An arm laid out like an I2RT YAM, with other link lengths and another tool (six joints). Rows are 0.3 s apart.
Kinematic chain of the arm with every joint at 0, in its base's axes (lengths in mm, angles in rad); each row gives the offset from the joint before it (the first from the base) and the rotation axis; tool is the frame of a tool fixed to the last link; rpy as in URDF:
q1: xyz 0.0 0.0 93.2 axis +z
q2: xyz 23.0 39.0 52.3 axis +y
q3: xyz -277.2 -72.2 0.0 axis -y
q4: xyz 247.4 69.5 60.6 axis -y
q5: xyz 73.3 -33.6 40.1 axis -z
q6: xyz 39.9 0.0 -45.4 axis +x
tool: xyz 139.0 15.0 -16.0 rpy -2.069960 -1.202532 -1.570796
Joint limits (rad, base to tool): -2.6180..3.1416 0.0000..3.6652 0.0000..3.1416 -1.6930..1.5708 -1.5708..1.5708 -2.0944..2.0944
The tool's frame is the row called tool.
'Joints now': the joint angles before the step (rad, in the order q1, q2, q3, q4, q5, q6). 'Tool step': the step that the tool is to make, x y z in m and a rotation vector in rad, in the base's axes. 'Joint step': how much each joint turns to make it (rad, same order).
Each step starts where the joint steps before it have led.
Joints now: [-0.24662 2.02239 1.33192 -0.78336 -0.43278 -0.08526]
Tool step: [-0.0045 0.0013 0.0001 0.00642 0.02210 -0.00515]
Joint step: [0.00003 0.00007 -0.00004 -0.02047 -0.00038 0.00577]
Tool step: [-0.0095 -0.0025 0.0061 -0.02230 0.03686 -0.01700]
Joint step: [0.00000 -0.02443 -0.00013 -0.04796 0.03166 0.01640]
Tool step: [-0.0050 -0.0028 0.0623 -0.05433 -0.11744 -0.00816]
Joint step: [-0.00015 -0.19329 -0.00131 -0.06271 0.02477 0.00555]
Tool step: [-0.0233 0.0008 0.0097 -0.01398 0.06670 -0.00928]
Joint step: [0.00007 -0.04207 -0.00046 -0.10109 0.03091 0.00504]
